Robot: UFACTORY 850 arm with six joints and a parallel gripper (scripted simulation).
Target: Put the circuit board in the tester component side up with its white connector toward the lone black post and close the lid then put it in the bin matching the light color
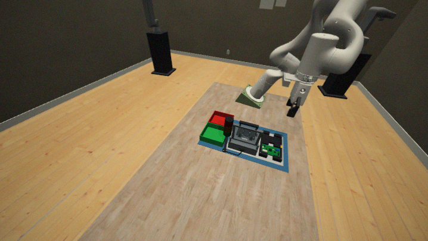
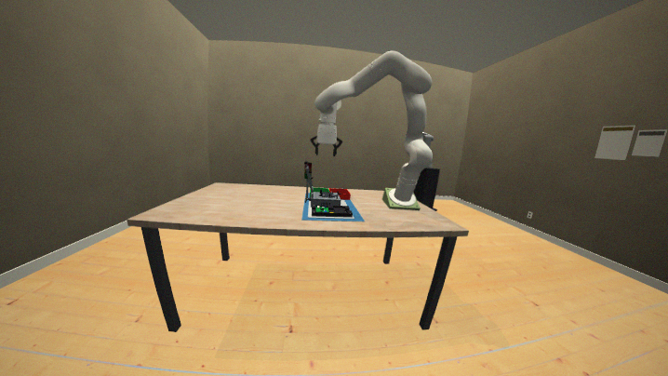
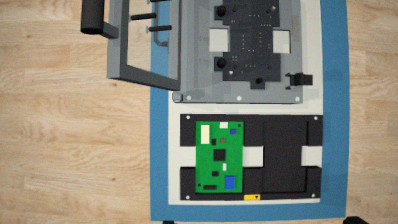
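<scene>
The green circuit board lies 310 mm below my hand. Round my hand: small black part 120 mm behind, 100 mm to the right, 240 mm below; then green bin 40 mm behind, 370 mm to the right, 320 mm below; then tester lid 60 mm ahead, 180 mm to the right, 150 mm below.
</scene>
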